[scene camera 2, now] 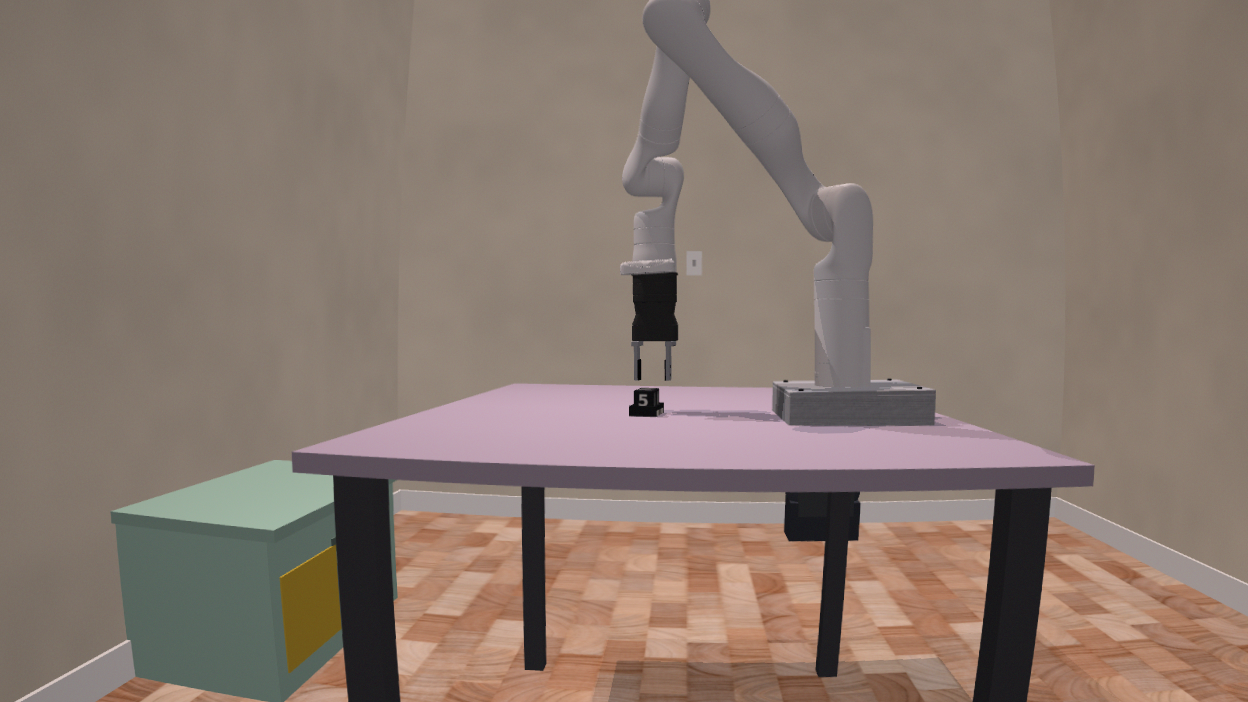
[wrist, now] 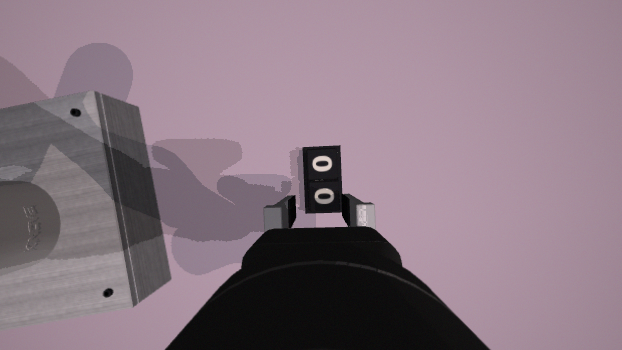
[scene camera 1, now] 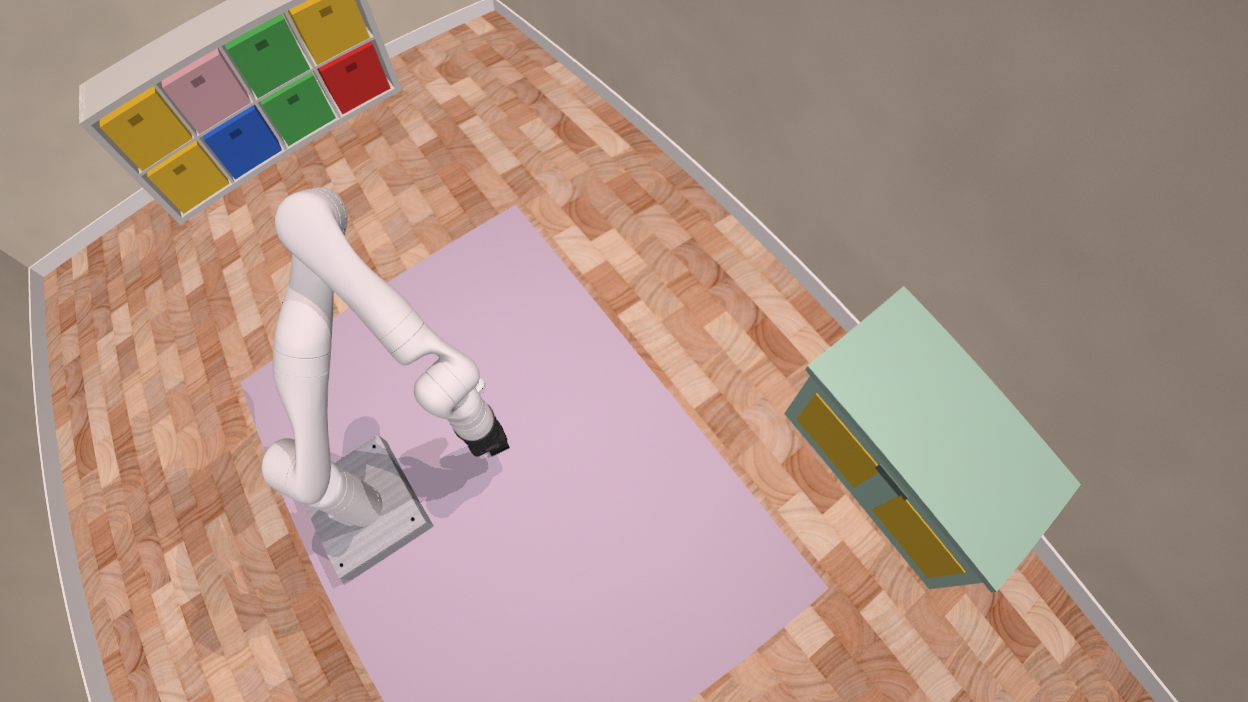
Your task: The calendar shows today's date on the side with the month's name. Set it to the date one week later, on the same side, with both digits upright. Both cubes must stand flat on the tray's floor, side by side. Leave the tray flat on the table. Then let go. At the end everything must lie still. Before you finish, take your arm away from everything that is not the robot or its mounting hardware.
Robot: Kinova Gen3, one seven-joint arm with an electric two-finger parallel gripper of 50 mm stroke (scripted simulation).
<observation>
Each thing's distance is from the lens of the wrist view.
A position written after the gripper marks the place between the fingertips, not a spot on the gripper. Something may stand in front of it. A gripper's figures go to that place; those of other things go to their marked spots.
gripper (wrist: 318,205): 0.18 m
cube (wrist: 324,195): 0.20 m
</observation>
